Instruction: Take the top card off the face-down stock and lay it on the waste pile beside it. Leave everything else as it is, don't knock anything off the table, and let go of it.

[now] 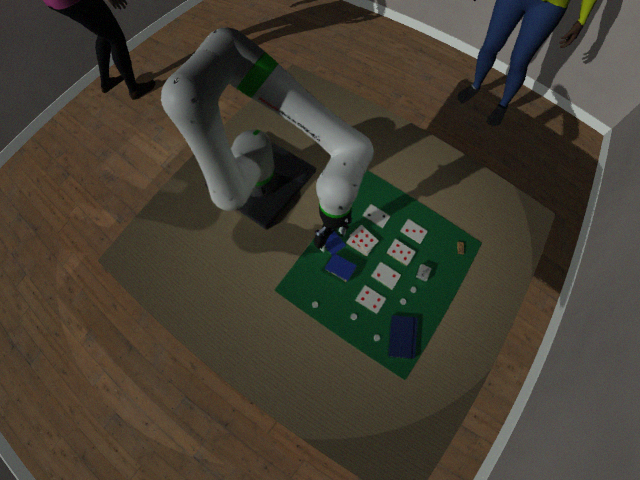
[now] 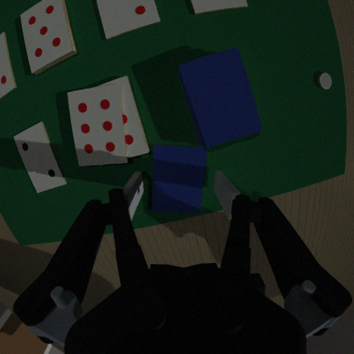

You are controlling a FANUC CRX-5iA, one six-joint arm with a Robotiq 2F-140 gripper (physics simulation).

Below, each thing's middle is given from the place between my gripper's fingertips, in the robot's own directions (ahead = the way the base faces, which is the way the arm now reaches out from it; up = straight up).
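Labels:
Blue-backed card point(image 2: 177, 171): 10 mm below my hand; going by their middles, of the things named here it is the nearest to my hand. Dark blue box point(image 1: 403, 335): 220 mm to the right of my hand and 360 mm ahead of it; going by their middles, of the things named here it is the farthest from my hand. Green mat point(image 1: 307, 281): 10 mm to the right of my hand, 210 mm ahead of it, 20 mm below it.

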